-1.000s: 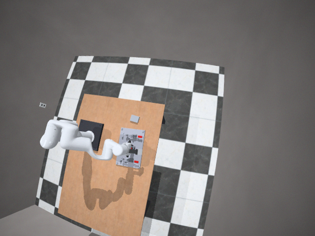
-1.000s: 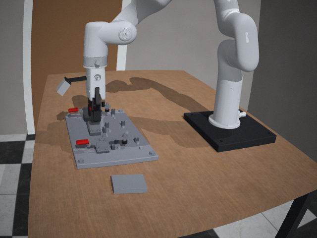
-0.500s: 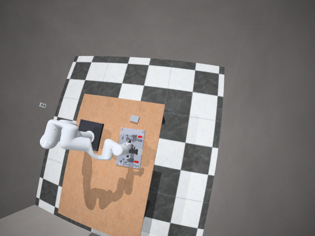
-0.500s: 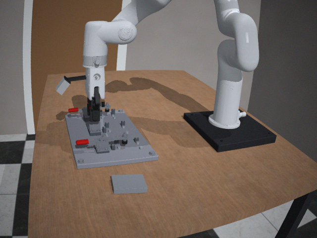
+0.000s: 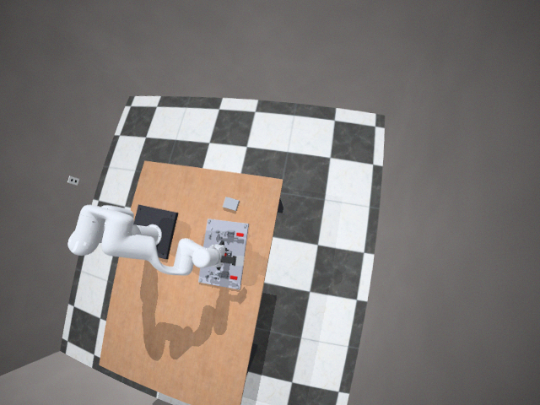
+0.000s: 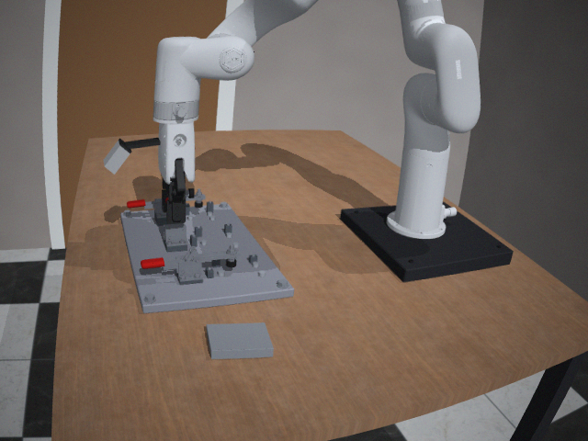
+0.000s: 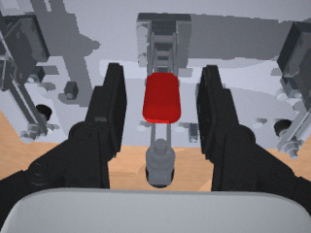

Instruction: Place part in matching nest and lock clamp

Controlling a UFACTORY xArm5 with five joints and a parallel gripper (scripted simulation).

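My hand is 27 cm to the right of the grey rectangular part, 8 cm above it and 3 cm past it. Round my hand: grey fixture plate (8 cm below, 3 cm behind).
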